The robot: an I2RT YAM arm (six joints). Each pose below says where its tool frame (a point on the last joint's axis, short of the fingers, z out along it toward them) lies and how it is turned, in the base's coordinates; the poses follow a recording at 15 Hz.
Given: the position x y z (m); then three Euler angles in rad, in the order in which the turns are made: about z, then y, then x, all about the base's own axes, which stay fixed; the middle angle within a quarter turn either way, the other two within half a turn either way.
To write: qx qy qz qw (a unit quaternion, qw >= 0); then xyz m. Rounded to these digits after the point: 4 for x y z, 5 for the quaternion.
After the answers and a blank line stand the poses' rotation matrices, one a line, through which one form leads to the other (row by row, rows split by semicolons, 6 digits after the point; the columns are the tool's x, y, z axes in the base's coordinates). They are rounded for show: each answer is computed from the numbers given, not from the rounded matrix.
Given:
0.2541 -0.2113 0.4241 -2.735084 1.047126 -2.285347
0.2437 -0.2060 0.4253 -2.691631 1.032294 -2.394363
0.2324 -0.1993 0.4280 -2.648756 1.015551 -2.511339
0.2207 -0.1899 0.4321 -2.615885 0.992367 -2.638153
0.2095 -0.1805 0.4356 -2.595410 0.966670 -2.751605
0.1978 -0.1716 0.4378 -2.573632 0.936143 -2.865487
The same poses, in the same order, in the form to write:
0.36234 0.72976 0.44396 0.37290 0.2541 -0.2113 0.4241
0.35623 0.74914 0.41194 0.37709 0.2437 -0.2060 0.4253
0.34881 0.76894 0.37542 0.38226 0.2324 -0.1993 0.4280
0.33580 0.79163 0.33131 0.38832 0.2207 -0.1899 0.4321
0.32100 0.81219 0.28818 0.39276 0.2095 -0.1805 0.4356
0.30726 0.83115 0.24310 0.39457 0.1978 -0.1716 0.4378

-0.459310 0.197727 0.865990; 0.859949 0.343220 0.377741; -0.222536 0.918207 -0.327680
-0.461804 0.223055 0.858478; 0.844411 0.406806 0.348538; -0.271491 0.885864 -0.376214
-0.464418 0.249410 0.849771; 0.823442 0.474788 0.310677; -0.325976 0.844021 -0.425874
-0.472887 0.274353 0.837322; 0.788975 0.554934 0.263755; -0.392297 0.785353 -0.478878
-0.485401 0.295058 0.822999; 0.747792 0.627830 0.215957; -0.452983 0.720257 -0.525391
-0.499813 0.318928 0.805277; 0.702602 0.692984 0.161631; -0.506496 0.646574 -0.570442

